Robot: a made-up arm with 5 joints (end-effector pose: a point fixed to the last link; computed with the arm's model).
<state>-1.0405 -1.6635 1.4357 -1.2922 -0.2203</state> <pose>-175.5 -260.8 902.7 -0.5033 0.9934 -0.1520</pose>
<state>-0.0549 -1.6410 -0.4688 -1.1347 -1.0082</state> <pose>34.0 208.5 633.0 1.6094 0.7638 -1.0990</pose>
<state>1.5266 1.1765 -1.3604 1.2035 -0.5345</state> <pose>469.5 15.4 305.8 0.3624 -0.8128 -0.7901</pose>
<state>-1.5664 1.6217 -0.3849 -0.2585 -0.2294</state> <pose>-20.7 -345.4 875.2 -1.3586 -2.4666 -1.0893</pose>
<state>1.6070 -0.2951 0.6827 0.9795 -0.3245</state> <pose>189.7 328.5 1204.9 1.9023 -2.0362 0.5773</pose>
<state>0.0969 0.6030 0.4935 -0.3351 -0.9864</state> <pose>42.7 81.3 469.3 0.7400 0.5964 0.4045</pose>
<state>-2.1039 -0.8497 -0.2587 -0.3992 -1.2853</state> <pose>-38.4 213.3 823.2 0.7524 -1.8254 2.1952</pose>
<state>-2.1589 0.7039 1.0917 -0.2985 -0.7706</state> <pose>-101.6 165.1 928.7 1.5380 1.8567 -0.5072</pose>
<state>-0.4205 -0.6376 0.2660 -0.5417 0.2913</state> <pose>-129.5 50.3 461.5 0.9121 0.2197 0.2878</pose>
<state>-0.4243 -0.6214 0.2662 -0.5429 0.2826</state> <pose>-131.7 48.2 464.0 0.9184 0.2340 0.2938</pose>
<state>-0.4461 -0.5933 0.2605 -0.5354 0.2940</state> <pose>-140.4 47.5 470.7 0.9338 0.2580 0.3100</pose>
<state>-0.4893 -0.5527 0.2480 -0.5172 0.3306</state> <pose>-156.1 48.5 482.8 0.9608 0.2917 0.3369</pose>
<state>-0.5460 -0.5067 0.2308 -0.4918 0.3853</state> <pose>-175.8 51.0 499.3 0.9961 0.3285 0.3681</pose>
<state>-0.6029 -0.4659 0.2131 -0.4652 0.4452</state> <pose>-194.3 54.4 516.6 1.0318 0.3593 0.3958</pose>
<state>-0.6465 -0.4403 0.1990 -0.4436 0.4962</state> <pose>-207.5 58.0 530.1 1.0580 0.3770 0.4138</pose>
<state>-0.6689 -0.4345 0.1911 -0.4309 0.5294</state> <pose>-213.7 61.2 536.2 1.0684 0.3791 0.4208</pose>
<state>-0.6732 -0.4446 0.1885 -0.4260 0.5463</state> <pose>-214.2 64.0 535.7 1.0652 0.3695 0.4194</pose>
